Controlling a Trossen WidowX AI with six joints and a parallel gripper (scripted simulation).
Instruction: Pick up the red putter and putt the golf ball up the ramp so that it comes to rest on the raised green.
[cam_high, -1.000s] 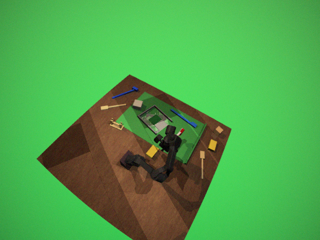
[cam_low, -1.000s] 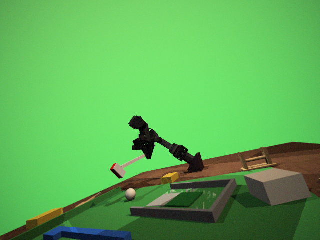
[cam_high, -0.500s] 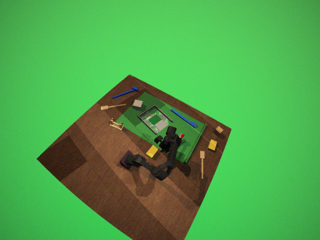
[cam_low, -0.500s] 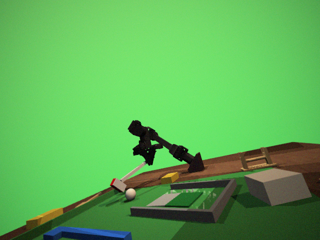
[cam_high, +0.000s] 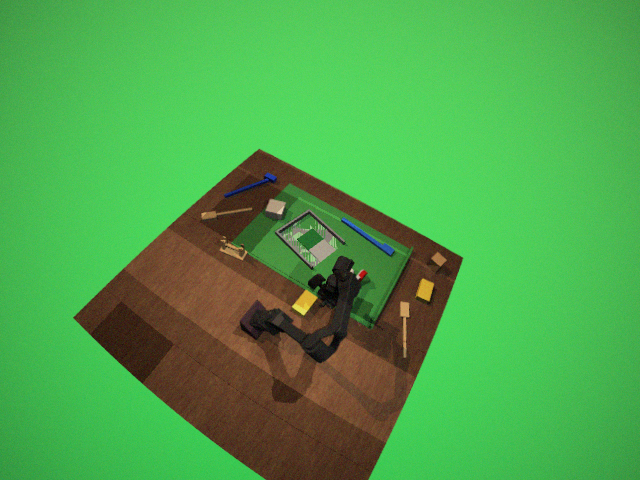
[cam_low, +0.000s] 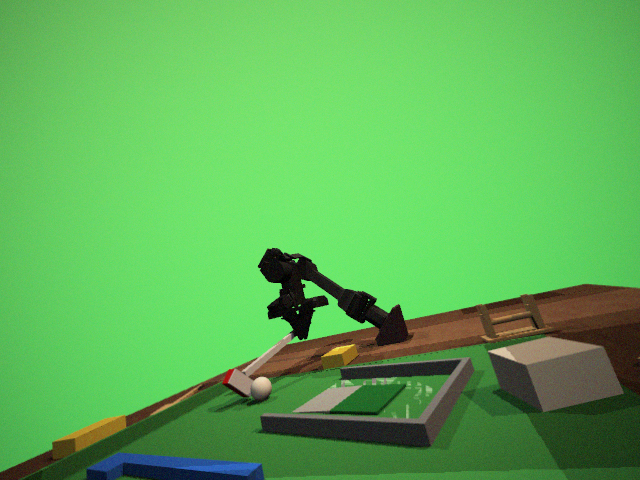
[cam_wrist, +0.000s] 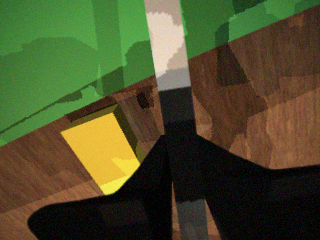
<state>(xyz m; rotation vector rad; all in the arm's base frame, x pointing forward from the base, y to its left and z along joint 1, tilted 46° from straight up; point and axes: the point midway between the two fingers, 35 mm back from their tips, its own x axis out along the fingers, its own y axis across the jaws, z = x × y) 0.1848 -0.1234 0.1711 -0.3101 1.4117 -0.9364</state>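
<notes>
Now: gripper tip 100 mm short of the red putter and 40 mm to the left of it. The rest, counted from my gripper tip: white golf ball (210 mm ahead, 30 mm to the right, 50 mm below); then green mat (290 mm ahead, 120 mm to the left, 80 mm below); then wooden stand (70 mm ahead, 480 mm to the left, 40 mm below).
</notes>
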